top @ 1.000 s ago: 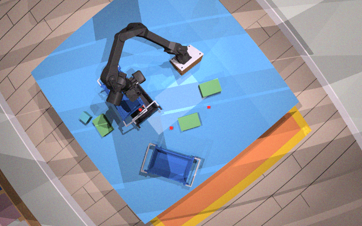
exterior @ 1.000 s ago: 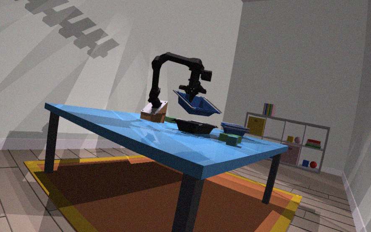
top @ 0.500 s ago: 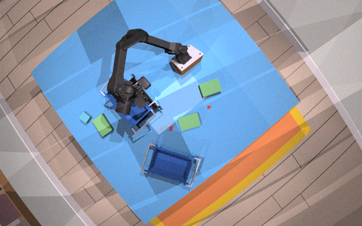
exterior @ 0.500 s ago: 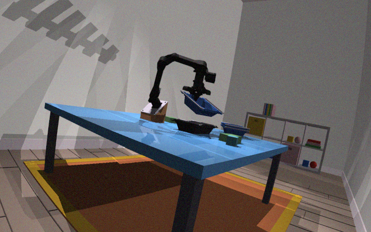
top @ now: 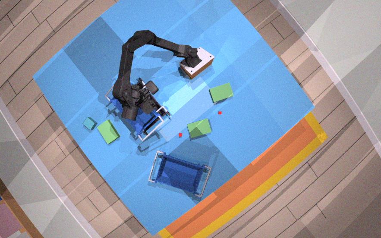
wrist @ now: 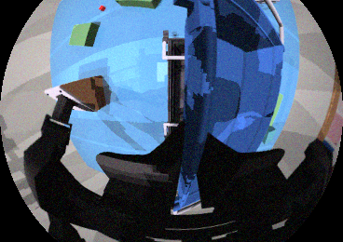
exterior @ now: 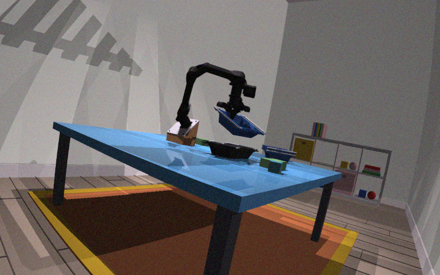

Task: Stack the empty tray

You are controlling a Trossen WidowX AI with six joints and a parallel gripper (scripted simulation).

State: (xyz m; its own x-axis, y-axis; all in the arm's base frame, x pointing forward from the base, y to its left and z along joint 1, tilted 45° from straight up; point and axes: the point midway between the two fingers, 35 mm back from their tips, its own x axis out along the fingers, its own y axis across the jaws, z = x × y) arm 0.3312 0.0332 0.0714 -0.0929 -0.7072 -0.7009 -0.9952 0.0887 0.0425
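Now: the blue plastic tray 70 mm ahead of my gripper tip. From my gripper tip the other things lie so: teal cube: 360 mm ahead, 160 mm below, 150 mm to the right.
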